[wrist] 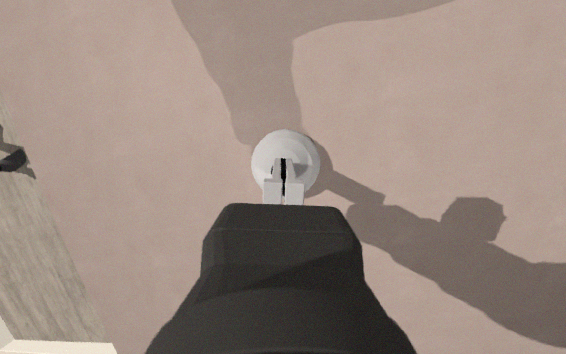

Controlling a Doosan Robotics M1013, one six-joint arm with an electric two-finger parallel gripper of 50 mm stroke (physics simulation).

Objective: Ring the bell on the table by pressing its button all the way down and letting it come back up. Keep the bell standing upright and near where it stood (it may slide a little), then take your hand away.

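Frame: origin at the arm's base, x back, y right, z up, level; millimetres.
Seen in the pictures: gripper, fingertip midpoint: [282, 169].
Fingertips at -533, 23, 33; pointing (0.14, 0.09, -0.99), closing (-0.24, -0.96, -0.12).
A point is followed by its place in that frame, as x, y, z.
The bell [284, 142] {-509, 19, 9}, a light grey dome, stands upright in the middle of the wrist view. My gripper [282, 169] {-533, 23, 33} is shut with nothing between its fingers. Its fingertips are over the middle of the dome and cover most of the button. A thin dark sliver, which looks like the button's edge, shows just left of the fingertips. Whether the tips touch the button, and how far down it is, cannot be told from this view. The near part of the dome is hidden behind the fingers.
The bell stands on a pinkish-brown surface [125, 100] {-409, 226, -29}. Beyond its left edge is a grey wood-grained floor [40, 250] with a dark object [14, 160] at the view's edge. A pale ledge [65, 347] shows at the lower left. Arm shadows fall above and right of the bell.
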